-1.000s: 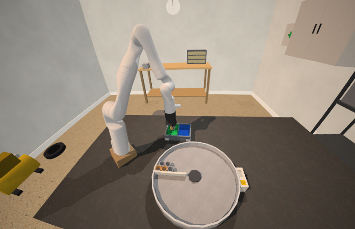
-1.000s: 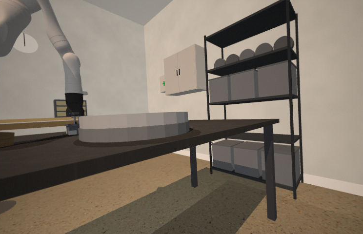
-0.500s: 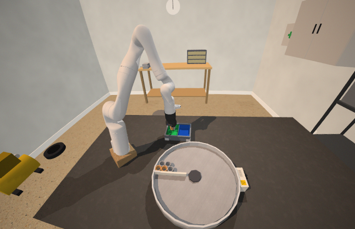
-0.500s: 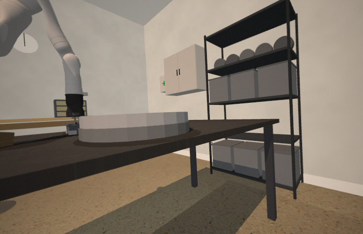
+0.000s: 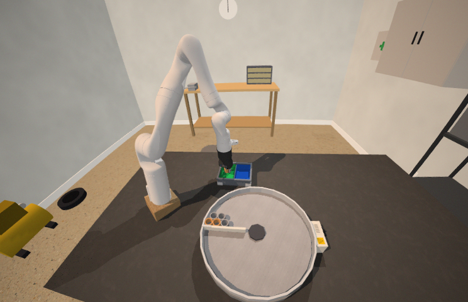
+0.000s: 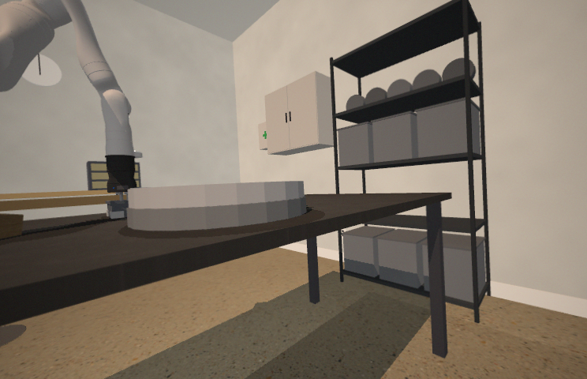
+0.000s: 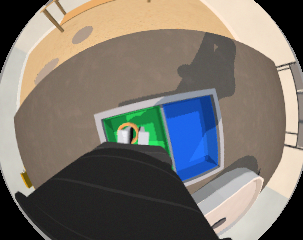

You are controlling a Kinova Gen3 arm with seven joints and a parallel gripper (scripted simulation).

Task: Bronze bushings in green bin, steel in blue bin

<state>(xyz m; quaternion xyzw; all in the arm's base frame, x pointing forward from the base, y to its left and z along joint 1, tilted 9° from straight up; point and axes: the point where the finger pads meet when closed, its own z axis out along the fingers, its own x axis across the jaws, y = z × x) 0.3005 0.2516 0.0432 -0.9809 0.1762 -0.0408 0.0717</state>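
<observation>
Now: hand 40 mm short of the green bin, 30 mm to the left of it and 10 mm above it. From my hand the other things lie so: turntable: 390 mm to the right, 160 mm ahead, 20 mm above.
</observation>
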